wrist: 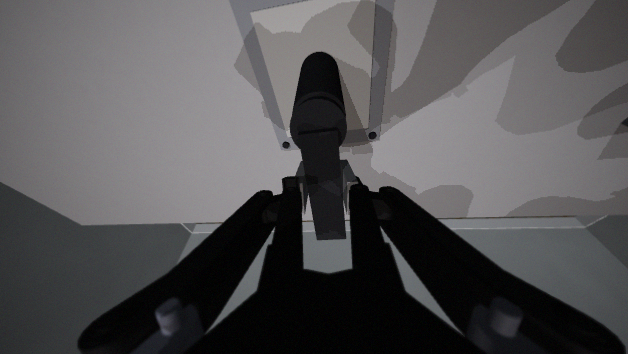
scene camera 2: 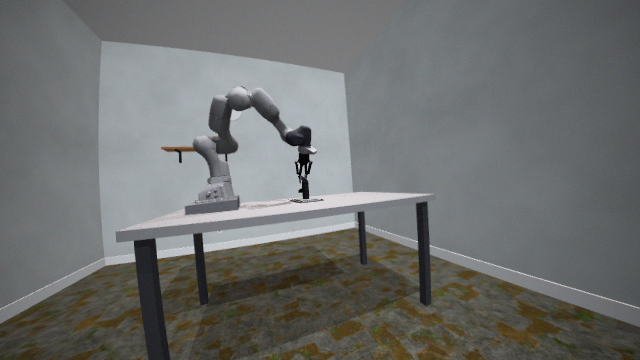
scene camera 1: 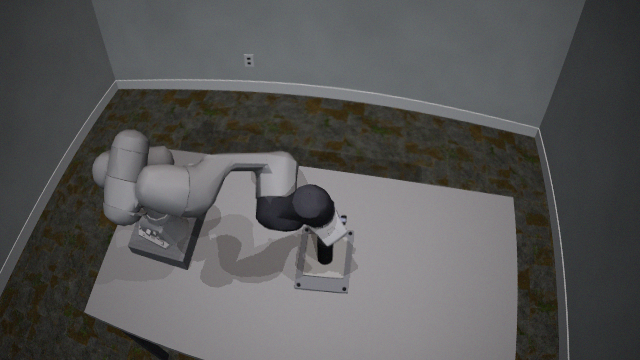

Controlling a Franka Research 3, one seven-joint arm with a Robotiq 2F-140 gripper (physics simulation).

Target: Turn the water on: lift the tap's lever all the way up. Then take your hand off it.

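The tap's black upright body [scene camera 1: 325, 255] [scene camera 2: 306, 190] [wrist: 318, 75] stands on a grey plate with a cream panel [scene camera 1: 321, 285]. Its flat dark lever [wrist: 321, 155] runs from the top of the body in between my fingers in the wrist view. In the second scene view the lever seems to slant upward from the body's top, but it is small there and its exact angle is hard to read. My gripper [scene camera 2: 303, 177] [wrist: 324, 172] is above the tap and shut on the lever, one finger on each side. In the first scene view the wrist hides the lever and most of the fingers.
The tap's plate lies on a white table [scene camera 1: 430, 260] [scene camera 2: 380, 201]. The robot's base block [scene camera 1: 160, 256] [scene camera 2: 212, 205] stands on the same table, to the left of the tap. A wooden wall shelf [scene camera 2: 175, 148] is behind the arm.
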